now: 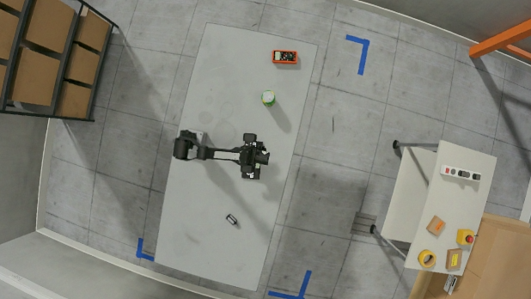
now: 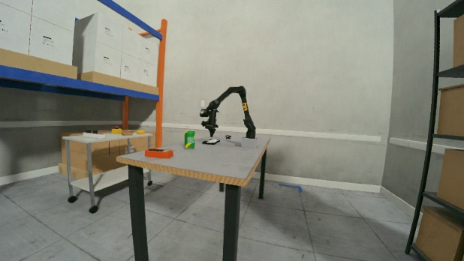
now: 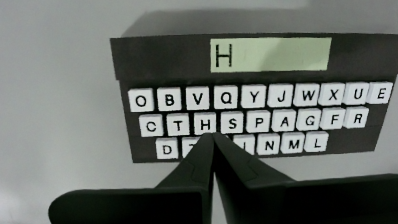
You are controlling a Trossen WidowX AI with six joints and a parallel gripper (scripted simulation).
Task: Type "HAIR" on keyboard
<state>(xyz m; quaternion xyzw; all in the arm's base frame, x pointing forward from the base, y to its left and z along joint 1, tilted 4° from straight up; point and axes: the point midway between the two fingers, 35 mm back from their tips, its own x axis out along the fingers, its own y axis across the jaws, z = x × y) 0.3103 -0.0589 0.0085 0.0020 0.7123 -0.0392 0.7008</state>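
Right now my hand is 70 mm above the key, 50 mm to the left of it and 10 mm past it. Also, from my hand: small black object 370 mm to the right, 90 mm behind, 70 mm below.
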